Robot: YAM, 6 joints.
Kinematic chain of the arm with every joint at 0, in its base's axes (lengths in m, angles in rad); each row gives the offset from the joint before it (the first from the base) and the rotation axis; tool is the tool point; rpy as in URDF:
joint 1: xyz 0 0 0.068 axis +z
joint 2: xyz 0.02 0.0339 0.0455 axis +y
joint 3: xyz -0.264 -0.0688 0 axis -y
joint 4: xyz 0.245 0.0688 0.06 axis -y
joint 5: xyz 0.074 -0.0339 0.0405 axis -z
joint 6: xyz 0.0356 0 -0.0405 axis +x
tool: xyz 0 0 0 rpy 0 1.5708 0
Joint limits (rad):
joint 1: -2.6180..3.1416
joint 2: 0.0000..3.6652
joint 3: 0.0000..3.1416
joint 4: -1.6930..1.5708
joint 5: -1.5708..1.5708
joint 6: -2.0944..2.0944
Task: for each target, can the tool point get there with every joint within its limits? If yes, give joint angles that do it. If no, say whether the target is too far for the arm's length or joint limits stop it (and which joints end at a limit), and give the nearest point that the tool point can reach.
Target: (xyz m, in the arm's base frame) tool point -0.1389 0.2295 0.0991
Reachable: yes | joints 1.9945 1.7412 0.5984 0.1059 -1.1377 0.9887
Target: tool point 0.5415 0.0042 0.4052
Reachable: yes | joints 0.0669 2.6156 2.7391 0.7644 1.1188 0.3557
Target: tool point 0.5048 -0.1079 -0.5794
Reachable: no: too far | nearest point 0.3955 -0.0845 -0.3451 | short by 0.260 m
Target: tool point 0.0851 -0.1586 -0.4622
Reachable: no: joint limits stop it (at a limit: joint 2) | nearest point 0.0914 -0.1703 -0.3761 | short by 0.087 m
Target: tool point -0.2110 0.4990 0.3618
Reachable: yes | joints 1.9898 2.3096 2.3922 -0.3335 0.2942 -1.2926
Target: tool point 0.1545 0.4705 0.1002
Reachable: yes | joints 1.3067 2.3886 1.6783 -0.2384 0.8334 -0.7882
